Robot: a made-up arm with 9 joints.
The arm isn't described. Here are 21 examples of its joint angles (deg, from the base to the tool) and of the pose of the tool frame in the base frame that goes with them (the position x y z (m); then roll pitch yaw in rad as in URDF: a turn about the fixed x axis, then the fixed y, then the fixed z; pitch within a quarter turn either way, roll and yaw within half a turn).
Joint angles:
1: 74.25 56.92 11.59 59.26 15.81 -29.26 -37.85 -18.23 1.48
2: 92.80 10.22 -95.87 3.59 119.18 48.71 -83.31 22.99 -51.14
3: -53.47 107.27 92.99 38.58 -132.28 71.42 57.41 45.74 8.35
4: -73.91 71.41 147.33 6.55 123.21 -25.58 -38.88 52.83 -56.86
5: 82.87 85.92 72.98 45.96 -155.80 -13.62 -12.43 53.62 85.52
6: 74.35 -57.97 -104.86 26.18 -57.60 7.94 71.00 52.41 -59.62
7: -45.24 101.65 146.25 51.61 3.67 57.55 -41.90 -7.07 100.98
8: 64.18 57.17 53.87 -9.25 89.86 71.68 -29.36 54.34 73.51
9: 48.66 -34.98 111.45 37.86 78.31 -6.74 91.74 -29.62 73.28
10: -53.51 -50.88 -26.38 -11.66 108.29 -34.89 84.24 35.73 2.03
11: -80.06 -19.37 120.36 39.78 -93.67 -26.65 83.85 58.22 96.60
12: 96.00 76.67 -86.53 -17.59 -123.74 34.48 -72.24 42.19 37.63
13: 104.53 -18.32 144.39 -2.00 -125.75 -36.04 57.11 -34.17 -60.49
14: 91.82 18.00 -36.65 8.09 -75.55 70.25 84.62 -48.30 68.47
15: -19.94 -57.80 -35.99 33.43 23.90 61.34 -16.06 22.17 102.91
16: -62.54 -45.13 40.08 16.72 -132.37 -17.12 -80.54 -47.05 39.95
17: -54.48 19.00 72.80 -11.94 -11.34 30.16 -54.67 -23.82 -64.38
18: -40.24 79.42 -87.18 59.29 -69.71 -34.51 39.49 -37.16 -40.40
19: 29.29 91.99 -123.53 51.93 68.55 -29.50 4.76 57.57 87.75
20: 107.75 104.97 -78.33 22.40 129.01 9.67 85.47 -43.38 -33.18
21: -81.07 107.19 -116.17 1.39 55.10 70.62 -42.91 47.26 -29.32
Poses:
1: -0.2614 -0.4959 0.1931 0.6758 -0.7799 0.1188
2: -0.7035 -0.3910 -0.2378 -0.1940 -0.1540 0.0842
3: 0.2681 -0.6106 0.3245 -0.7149 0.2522 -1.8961
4: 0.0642 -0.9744 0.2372 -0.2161 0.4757 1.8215
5: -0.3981 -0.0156 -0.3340 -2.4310 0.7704 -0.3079
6: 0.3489 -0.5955 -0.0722 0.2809 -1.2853 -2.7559
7: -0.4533 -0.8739 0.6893 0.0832 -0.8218 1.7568
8: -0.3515 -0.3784 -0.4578 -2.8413 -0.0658 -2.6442
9: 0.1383 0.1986 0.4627 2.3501 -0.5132 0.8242
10: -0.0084 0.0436 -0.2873 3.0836 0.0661 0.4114
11: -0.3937 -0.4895 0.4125 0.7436 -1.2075 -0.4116
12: -1.0852 -0.2105 0.0183 -1.9372 -0.7108 -2.9215
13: -0.0571 -0.0430 -0.3312 -2.2999 -0.4971 -1.7666
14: -0.2091 -0.6701 -0.1584 -3.0297 0.5726 1.1618
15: 0.6431 0.2721 0.1618 2.0101 -0.6391 2.1887
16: -0.6736 0.3532 0.6078 0.6293 0.5733 0.5986
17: 0.0401 -0.1354 -0.1066 1.2002 -0.0494 2.9575
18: 0.3623 -0.0028 0.4051 -1.9427 -0.3172 -1.7010
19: -0.2608 -0.7312 1.0826 -0.4456 1.0090 -2.5306
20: -0.9532 -0.5149 1.1143 2.2703 0.0040 -1.2674
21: 0.5823 -0.1474 1.2040 3.0347 1.2675 1.0884
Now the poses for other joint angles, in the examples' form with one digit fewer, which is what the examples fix.
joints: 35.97 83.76 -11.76 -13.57 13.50 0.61 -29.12 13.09 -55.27
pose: -0.362 -0.806 0.745 0.545 0.973 0.634
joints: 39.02 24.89 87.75 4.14 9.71 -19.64 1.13 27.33 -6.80
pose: -0.087 -0.611 -0.151 1.111 -1.290 1.620
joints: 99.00 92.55 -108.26 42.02 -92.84 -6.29 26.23 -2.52 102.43
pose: -0.614 -0.415 1.086 0.688 -0.076 -0.360
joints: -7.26 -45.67 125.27 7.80 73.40 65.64 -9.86 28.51 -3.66
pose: -0.652 0.361 -0.004 -1.149 -0.069 0.057
